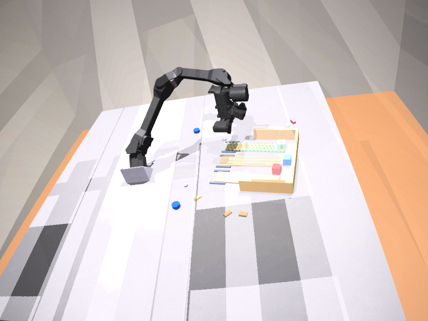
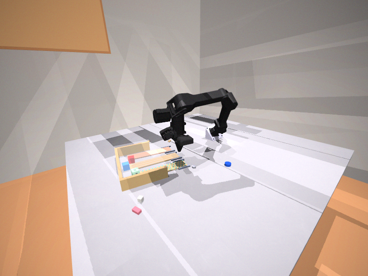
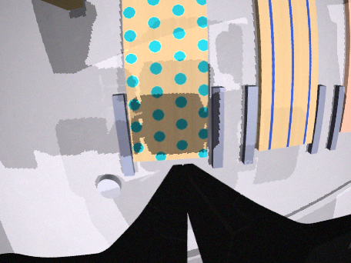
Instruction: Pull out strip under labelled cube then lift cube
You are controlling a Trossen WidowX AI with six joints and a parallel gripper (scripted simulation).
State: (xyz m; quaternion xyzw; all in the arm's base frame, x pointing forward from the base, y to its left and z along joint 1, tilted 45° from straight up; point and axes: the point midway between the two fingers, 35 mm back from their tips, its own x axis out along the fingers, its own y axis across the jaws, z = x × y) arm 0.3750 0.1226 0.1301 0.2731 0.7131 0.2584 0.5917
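The teal dotted strip lies 100 mm ahead of my gripper tip, 10 mm to the right of it and 70 mm below it. The rest, counted from my gripper tip: small white cube: 230 mm ahead, 130 mm to the left, 70 mm below; then pink block: 260 mm ahead, 180 mm to the left, 70 mm below.
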